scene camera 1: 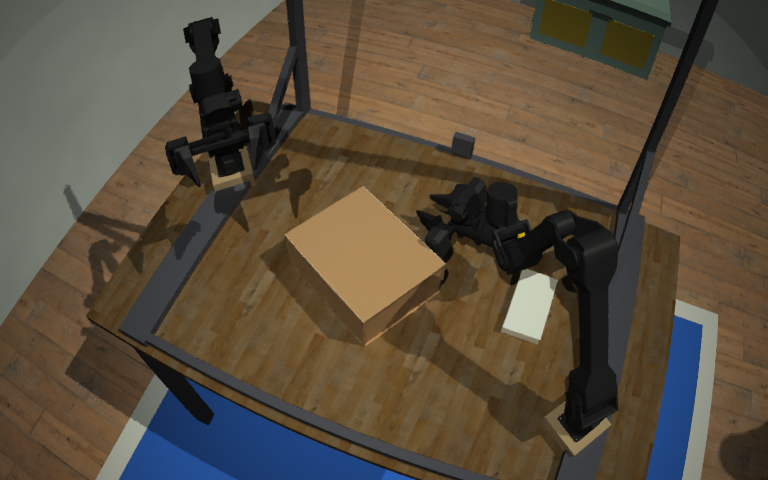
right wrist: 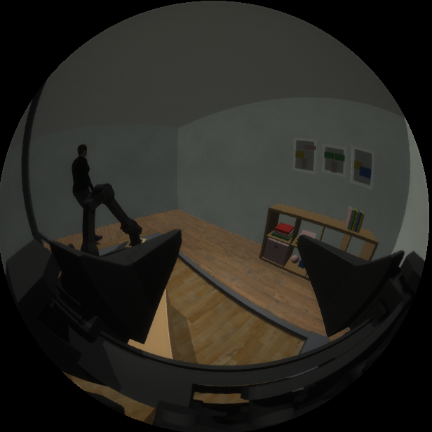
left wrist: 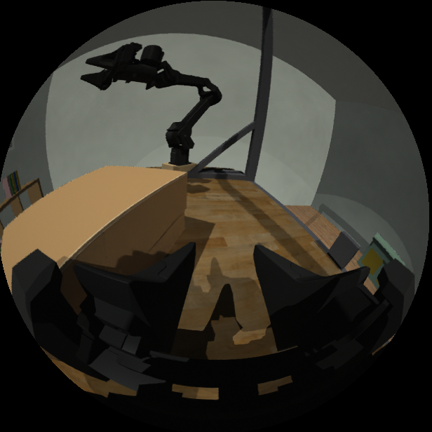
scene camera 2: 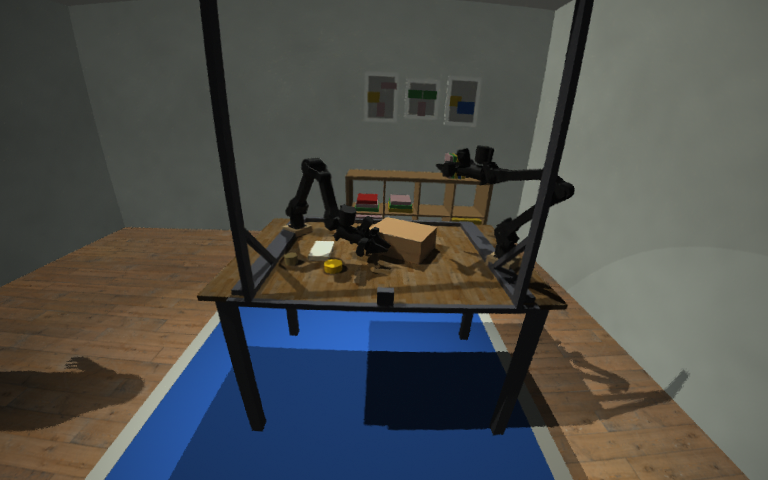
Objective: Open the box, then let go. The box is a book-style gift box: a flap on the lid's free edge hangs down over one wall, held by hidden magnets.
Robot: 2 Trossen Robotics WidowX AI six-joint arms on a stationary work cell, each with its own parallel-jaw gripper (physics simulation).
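Frame: origin at the left arm's base, x ahead, y left, z up, level; millimetres.
Seen in the pictures: left gripper, fingertip midpoint: point(scene camera 1: 423, 204) point(scene camera 2: 389, 248); right gripper, fingertip midpoint: point(scene camera 1: 226, 176) point(scene camera 2: 442, 164); left arm's base, origin of the base link: point(scene camera 1: 578, 420) point(scene camera 2: 297, 226); right arm's base, origin of the base link: point(scene camera 1: 229, 164).
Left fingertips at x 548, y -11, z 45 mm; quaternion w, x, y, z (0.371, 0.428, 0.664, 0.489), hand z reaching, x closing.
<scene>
Offsets run from my left fingertips to a thing's middle.
The tan box {dx -45, dy +169, dz -26 mm} point(scene camera 1: 365, 254) point(scene camera 2: 406, 242) point(left wrist: 100, 205) stands closed on the table, its lid flat. In the left wrist view a seam runs along the shaded wall beside the gripper, and the flap point(left wrist: 150, 220) appears to hang above it. My left gripper point(scene camera 1: 424, 204) point(left wrist: 225, 248) is partly open and empty, low beside that wall, fingertips pointing along it. Its one side is very close to the box; contact cannot be told. My right gripper point(scene camera 1: 226, 180) point(left wrist: 82, 69) point(right wrist: 243, 238) is wide open and empty, high above the table and away from the box.
A white block {dx -286, dy -75, dz -66 mm} point(scene camera 1: 529, 308) point(scene camera 2: 321, 249) lies near the left arm. A yellow round object {dx -150, dy -148, dz -63 mm} point(scene camera 2: 333, 266) and a brown cylinder {dx -311, dy -216, dz -59 mm} point(scene camera 2: 291, 259) stand near it. A small dark block {dx +133, dy -212, dz -44 mm} point(scene camera 1: 463, 144) point(scene camera 2: 385, 296) sits on the frame's edge. Upright posts rise at the table's corners.
</scene>
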